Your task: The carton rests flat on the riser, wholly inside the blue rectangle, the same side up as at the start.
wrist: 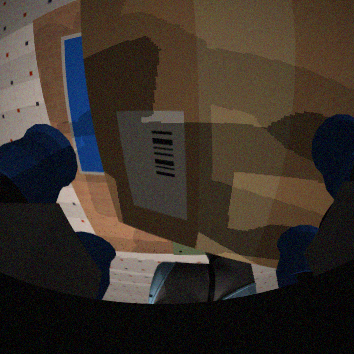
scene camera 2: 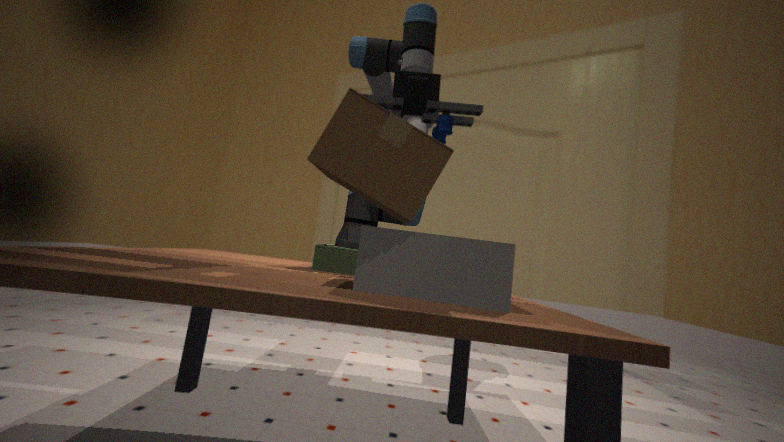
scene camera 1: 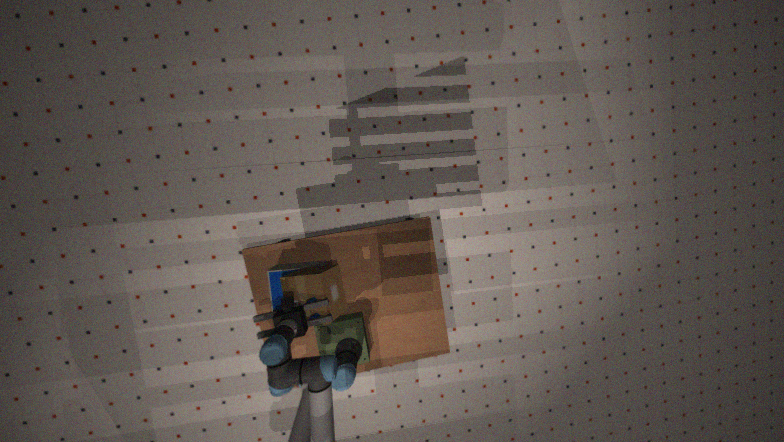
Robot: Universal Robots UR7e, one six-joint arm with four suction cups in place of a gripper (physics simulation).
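The brown carton (scene camera 1: 312, 286) (scene camera 2: 378, 164) (wrist: 245, 90) hangs in the air, steeply tilted, its lower corner a little above the grey riser (scene camera 2: 433, 269). A grey barcode label (wrist: 155, 192) shows on one side. My gripper (scene camera 1: 290, 318) (scene camera 2: 418, 104) is above the carton and holds it by suction. In scene camera 2, blue cups (scene camera 2: 443, 127) on the right stand clear of the carton; the contact at the other cups is hidden. The blue rectangle (scene camera 1: 275, 291) (wrist: 79, 95) on the riser's top is partly hidden by the carton.
A green box (scene camera 1: 354, 329) (scene camera 2: 333, 259) (wrist: 185, 249) stands on the wooden table (scene camera 1: 409, 329) (scene camera 2: 247, 291) beside the riser, close to the arm. The arm's links pass over that side of the table. Shadows fall across the table and floor.
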